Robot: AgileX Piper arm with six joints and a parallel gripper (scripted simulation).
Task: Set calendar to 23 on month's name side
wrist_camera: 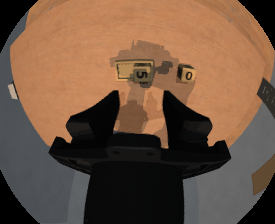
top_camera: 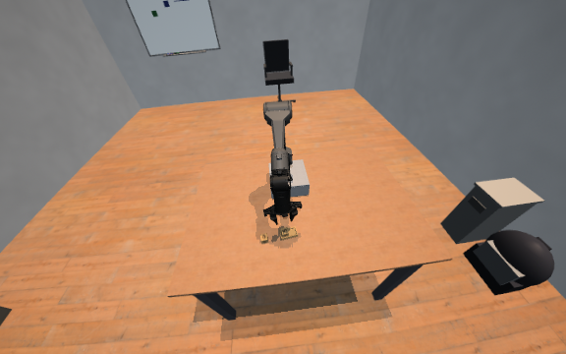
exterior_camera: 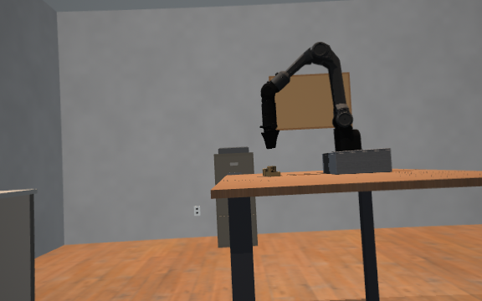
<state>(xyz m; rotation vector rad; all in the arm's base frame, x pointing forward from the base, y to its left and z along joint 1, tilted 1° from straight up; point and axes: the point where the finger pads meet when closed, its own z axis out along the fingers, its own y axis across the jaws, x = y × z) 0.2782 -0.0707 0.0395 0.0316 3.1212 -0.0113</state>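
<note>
Now: hand 9 cm to the left of the tan calendar cube and 10 cm above it. From my hand the other things lie so: tan calendar tray: 2 cm to the left, 11 cm below.
</note>
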